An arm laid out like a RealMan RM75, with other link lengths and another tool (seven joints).
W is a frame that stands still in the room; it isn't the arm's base.
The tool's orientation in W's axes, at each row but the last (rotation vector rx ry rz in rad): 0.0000, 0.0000, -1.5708; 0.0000, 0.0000, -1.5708; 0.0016, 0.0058, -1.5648; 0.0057, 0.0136, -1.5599; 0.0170, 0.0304, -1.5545; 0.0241, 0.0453, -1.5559; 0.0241, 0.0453, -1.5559; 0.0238, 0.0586, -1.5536; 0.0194, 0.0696, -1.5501
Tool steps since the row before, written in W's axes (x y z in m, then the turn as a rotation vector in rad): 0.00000, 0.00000, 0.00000, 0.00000, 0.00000, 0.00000; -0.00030, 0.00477, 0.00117, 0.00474, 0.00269, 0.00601; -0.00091, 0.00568, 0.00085, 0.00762, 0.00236, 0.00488; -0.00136, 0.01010, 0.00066, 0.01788, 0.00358, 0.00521; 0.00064, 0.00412, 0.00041, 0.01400, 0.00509, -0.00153; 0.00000, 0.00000, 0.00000, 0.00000, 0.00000, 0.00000; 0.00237, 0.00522, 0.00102, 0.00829, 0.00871, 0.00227; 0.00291, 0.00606, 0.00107, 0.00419, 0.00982, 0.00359; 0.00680, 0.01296, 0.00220, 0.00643, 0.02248, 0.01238
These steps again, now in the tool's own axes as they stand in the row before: 0.00000, 0.00000, 0.00000, 0.00000, 0.00000, 0.00000; -0.00477, -0.00030, 0.00117, -0.00269, 0.00474, 0.00601; -0.00569, -0.00088, 0.00082, -0.00234, 0.00762, 0.00489; -0.01012, -0.00125, 0.00053, -0.00345, 0.01789, 0.00526; -0.00412, 0.00070, 0.00029, -0.00482, 0.01409, -0.00156; 0.00000, 0.00000, 0.00000, 0.00000, 0.00000, 0.00000; -0.00523, 0.00243, 0.00082, -0.00868, 0.00839, 0.00200; -0.00606, 0.00299, 0.00082, -0.00993, 0.00428, 0.00316; -0.01293, 0.00700, 0.00169, -0.02302, 0.00651, 0.01129
